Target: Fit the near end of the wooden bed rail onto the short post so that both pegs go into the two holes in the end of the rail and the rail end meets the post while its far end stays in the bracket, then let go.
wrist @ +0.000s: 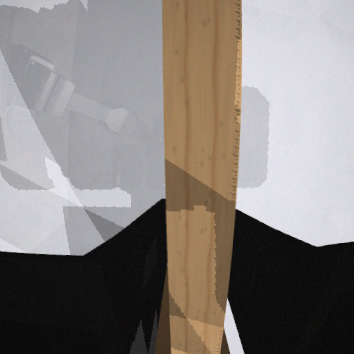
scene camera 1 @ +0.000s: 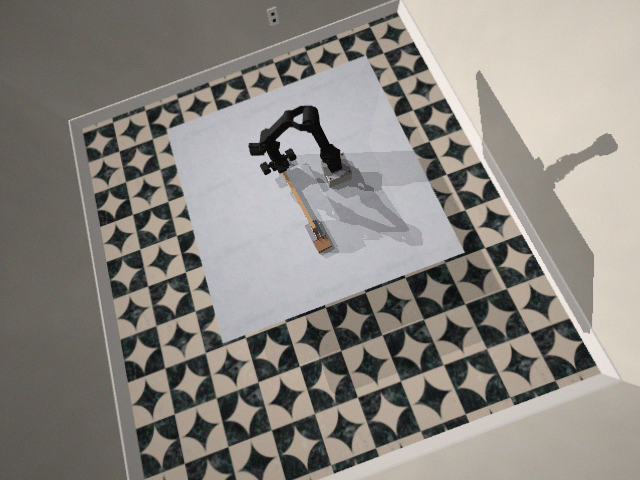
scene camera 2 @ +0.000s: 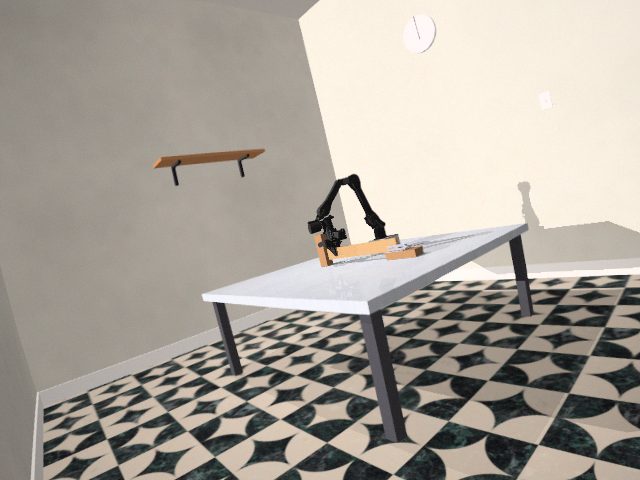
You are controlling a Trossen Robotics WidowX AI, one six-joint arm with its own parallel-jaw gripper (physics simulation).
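The long wooden bed rail stands on edge. My gripper is shut on the rail close to its near end, with a black finger on each side. The short post stands upright right beside that end in scene camera 2; the gripper hides it in scene camera 1. The pegs and holes do not show, and whether the rail end touches the post is too small to tell. The rail's far end is at the pale bracket on a wooden block.
The rail and post stand on the white table. The arm's base is fixed to the table at one side of the rail. A wooden wall shelf hangs on the grey wall, away from the table.
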